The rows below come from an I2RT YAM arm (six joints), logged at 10 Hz.
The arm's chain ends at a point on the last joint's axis. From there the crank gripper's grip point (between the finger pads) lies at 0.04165 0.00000 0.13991 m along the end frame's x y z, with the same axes.
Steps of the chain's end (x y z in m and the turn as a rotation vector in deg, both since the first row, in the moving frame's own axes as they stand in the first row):
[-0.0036, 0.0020, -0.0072, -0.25, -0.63, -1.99]
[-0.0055, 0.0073, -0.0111, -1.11, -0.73, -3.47]
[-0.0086, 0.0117, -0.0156, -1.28, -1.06, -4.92]
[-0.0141, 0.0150, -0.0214, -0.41, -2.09, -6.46]
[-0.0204, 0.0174, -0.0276, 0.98, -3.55, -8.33]
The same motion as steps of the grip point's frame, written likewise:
[-0.0052, 0.0012, -0.0067, -0.25, -0.63, -1.99]
[-0.0073, 0.0075, -0.0106, -1.11, -0.73, -3.47]
[-0.0112, 0.0114, -0.0148, -1.28, -1.06, -4.92]
[-0.0194, 0.0116, -0.0200, -0.41, -2.09, -6.46]
[-0.0297, 0.0096, -0.0254, 0.98, -3.55, -8.33]

